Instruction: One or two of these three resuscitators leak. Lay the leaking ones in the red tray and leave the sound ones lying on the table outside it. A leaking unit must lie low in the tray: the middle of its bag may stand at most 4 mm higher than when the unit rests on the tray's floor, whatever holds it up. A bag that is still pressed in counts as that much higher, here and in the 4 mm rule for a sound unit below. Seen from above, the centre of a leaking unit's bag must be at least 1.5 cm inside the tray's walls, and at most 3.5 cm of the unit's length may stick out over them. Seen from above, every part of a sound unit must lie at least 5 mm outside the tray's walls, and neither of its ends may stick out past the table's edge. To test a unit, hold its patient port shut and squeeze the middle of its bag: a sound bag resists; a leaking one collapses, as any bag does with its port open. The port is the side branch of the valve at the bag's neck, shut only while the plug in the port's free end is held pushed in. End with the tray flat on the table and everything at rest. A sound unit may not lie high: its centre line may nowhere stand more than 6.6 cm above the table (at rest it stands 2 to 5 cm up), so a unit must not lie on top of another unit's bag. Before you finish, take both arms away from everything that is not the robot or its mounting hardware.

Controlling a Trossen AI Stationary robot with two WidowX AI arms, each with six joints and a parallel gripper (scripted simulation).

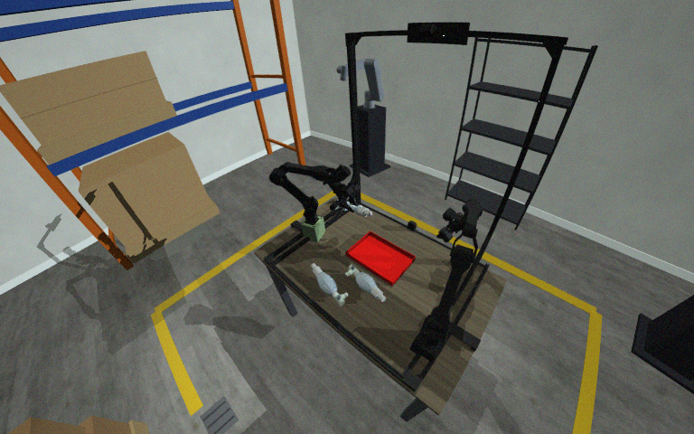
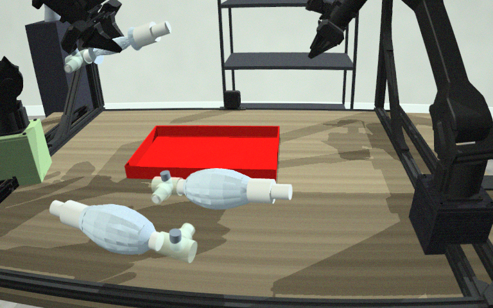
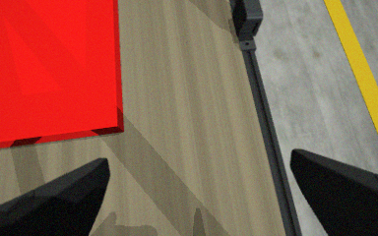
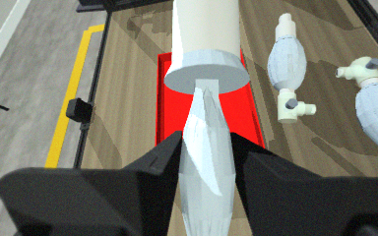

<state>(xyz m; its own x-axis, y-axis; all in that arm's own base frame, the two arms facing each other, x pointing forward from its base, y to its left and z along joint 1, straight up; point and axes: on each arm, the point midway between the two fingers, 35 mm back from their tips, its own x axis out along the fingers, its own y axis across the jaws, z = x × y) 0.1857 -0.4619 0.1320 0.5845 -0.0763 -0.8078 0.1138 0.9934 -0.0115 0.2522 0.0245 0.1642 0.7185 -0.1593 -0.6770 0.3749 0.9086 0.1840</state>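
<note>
The red tray lies 27 cm below my right hand, 18 cm to the left of it and 4 cm behind it.
</note>
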